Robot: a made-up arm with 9 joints. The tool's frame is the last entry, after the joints.
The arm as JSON. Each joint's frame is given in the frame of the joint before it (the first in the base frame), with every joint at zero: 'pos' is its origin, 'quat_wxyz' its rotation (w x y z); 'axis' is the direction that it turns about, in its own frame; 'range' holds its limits. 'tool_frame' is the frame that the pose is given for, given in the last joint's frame.
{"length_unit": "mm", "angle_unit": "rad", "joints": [
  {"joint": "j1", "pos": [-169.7, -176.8, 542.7], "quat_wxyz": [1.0, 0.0, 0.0, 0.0], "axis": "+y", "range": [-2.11, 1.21]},
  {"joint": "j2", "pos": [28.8, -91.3, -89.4], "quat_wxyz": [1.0, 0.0, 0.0, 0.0], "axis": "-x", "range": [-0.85, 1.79]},
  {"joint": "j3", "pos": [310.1, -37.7, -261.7], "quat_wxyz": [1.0, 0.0, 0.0, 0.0], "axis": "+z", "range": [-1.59, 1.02]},
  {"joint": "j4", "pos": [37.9, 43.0, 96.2], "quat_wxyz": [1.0, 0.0, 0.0, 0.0], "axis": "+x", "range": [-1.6, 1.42]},
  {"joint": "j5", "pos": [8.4, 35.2, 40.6], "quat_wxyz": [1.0, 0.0, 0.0, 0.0], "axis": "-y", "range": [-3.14, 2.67]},
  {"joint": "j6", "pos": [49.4, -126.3, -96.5], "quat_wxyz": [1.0, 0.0, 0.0, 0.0], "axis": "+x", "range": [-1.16, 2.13]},
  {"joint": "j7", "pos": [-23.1, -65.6, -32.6], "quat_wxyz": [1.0, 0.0, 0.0, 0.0], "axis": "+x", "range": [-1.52, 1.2]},
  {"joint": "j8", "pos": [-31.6, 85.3, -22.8], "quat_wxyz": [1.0, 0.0, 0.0, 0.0], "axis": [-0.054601, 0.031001, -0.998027], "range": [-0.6, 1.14]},
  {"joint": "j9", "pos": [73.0, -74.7, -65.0], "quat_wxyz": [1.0, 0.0, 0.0, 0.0], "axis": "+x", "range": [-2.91, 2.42]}
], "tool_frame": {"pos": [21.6, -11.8, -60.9], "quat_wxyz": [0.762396, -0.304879, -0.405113, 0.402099]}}
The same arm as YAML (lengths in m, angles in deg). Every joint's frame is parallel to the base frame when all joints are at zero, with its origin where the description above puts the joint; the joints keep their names.
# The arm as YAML. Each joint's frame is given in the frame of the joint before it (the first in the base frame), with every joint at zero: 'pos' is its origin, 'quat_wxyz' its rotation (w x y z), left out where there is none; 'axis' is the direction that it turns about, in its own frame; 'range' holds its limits. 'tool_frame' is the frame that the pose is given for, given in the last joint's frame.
length_unit: m
angle_unit: deg
joints:
  - joint: j1
    pos: [-0.1697, -0.1768, 0.5427]
    axis: [0.0, 1.0, 0.0]
    range: [-120.89, 69.33]
  - joint: j2
    pos: [0.0288, -0.0913, -0.0894]
    axis: [-1.0, 0.0, 0.0]
    range: [-48.7, 102.56]
  - joint: j3
    pos: [0.3101, -0.0377, -0.2617]
    axis: [0.0, 0.0, 1.0]
    range: [-91.1, 58.44]
  - joint: j4
    pos: [0.0379, 0.043, 0.0962]
    axis: [1.0, 0.0, 0.0]
    range: [-91.67, 81.36]
  - joint: j5
    pos: [0.0084, 0.0352, 0.0406]
    axis: [0.0, -1.0, 0.0]
    range: [-179.91, 152.98]
  - joint: j6
    pos: [0.0494, -0.1263, -0.0965]
    axis: [1.0, 0.0, 0.0]
    range: [-66.46, 122.04]
  - joint: j7
    pos: [-0.0231, -0.0656, -0.0326]
    axis: [1.0, 0.0, 0.0]
    range: [-87.09, 68.75]
  - joint: j8
    pos: [-0.0316, 0.0853, -0.0228]
    axis: [-0.054601, 0.031001, -0.998027]
    range: [-34.38, 65.32]
  - joint: j9
    pos: [0.073, -0.0747, -0.065]
    axis: [1.0, 0.0, 0.0]
    range: [-166.73, 138.66]
tool_frame:
  pos: [0.0216, -0.0118, -0.0609]
  quat_wxyz: [0.762396, -0.304879, -0.405113, 0.402099]

